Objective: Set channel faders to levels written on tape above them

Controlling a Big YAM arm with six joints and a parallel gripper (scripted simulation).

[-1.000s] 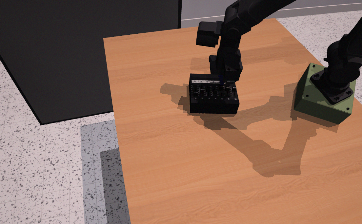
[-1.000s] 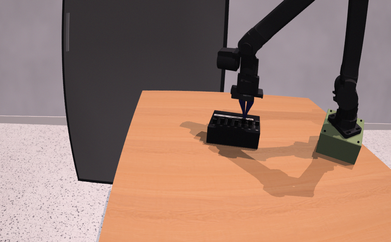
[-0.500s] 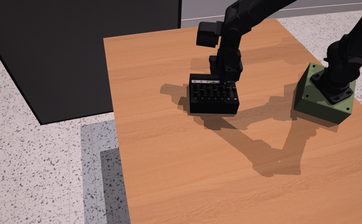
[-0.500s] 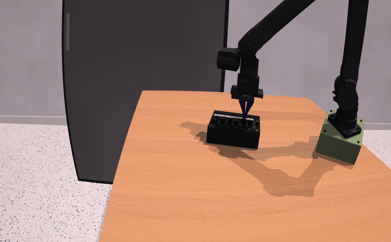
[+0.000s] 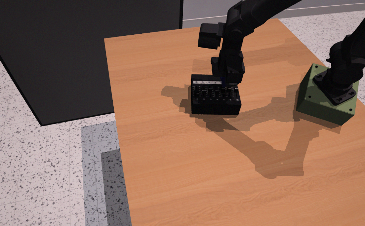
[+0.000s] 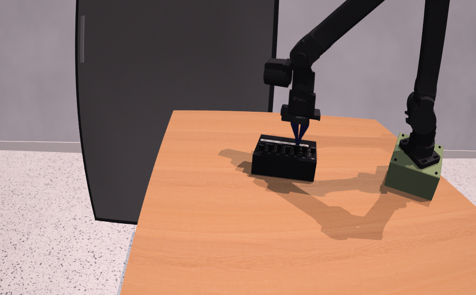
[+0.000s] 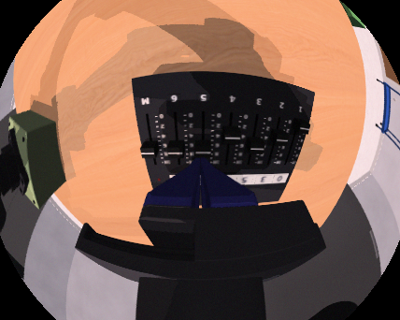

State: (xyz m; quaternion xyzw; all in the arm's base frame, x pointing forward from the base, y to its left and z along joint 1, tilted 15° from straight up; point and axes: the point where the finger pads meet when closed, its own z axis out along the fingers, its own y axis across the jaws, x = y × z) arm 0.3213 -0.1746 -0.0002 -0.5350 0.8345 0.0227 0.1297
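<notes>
Right now my hand is 30 mm to the right of the master fader cap and 30 mm past it.
</notes>
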